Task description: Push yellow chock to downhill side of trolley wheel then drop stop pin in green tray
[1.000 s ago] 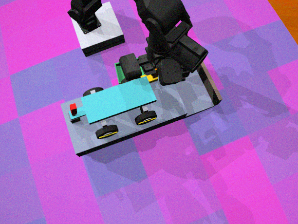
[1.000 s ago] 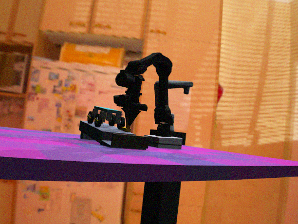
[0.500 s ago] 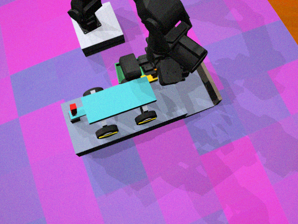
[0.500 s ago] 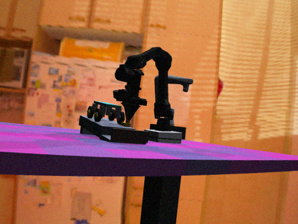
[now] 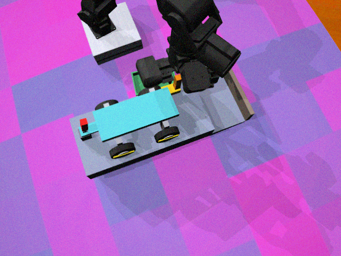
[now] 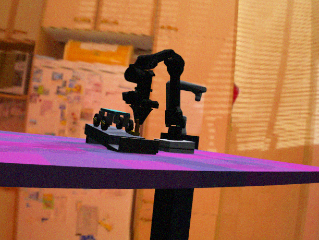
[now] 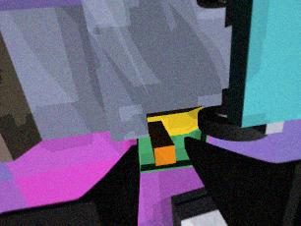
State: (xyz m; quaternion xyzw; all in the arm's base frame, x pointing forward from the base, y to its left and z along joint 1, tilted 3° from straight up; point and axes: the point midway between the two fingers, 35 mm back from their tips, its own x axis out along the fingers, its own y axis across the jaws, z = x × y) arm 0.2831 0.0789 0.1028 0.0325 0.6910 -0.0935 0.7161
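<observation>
The yellow chock lies 30 mm below my gripper tip and 20 mm to the right of it. Also, from my gripper tip: trolley: 140 mm to the right, 40 mm ahead, 10 mm above; then grey ramp: 130 mm to the right, 60 mm below, 40 mm ahead; then brown end wall: 140 mm to the left, 90 mm ahead, 80 mm below.
</observation>
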